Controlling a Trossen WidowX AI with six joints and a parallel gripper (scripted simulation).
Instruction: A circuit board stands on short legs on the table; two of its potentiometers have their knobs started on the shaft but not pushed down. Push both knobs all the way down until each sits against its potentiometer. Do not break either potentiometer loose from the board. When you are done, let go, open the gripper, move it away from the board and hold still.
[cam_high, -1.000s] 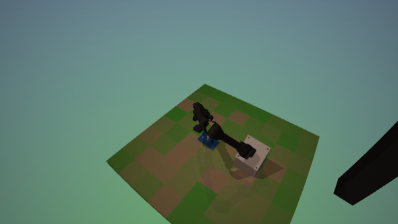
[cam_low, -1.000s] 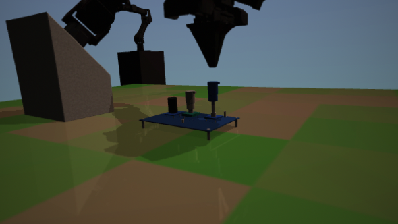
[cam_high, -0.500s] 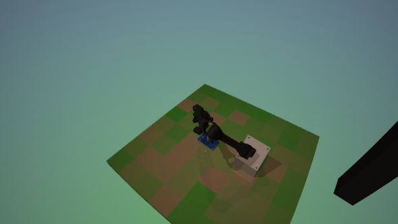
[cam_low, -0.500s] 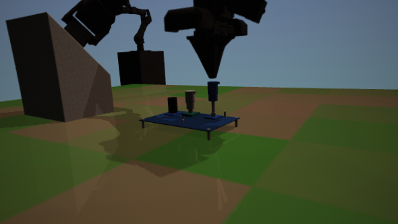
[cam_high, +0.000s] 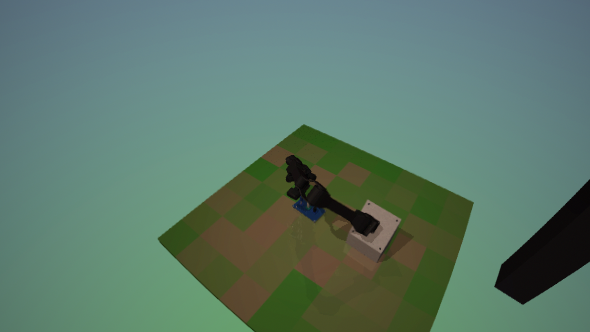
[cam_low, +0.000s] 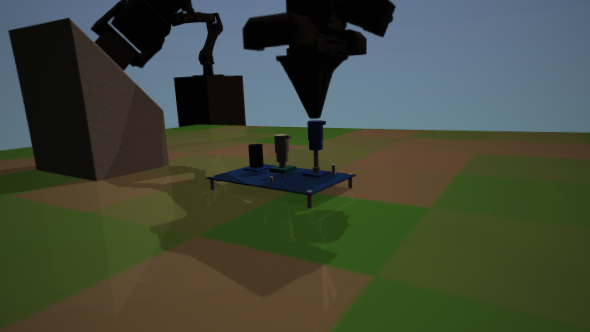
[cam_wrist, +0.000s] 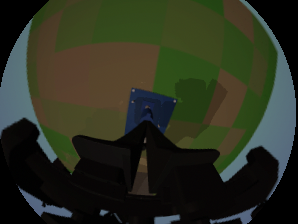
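Right now the blue knob is 2 cm below my gripper tip.
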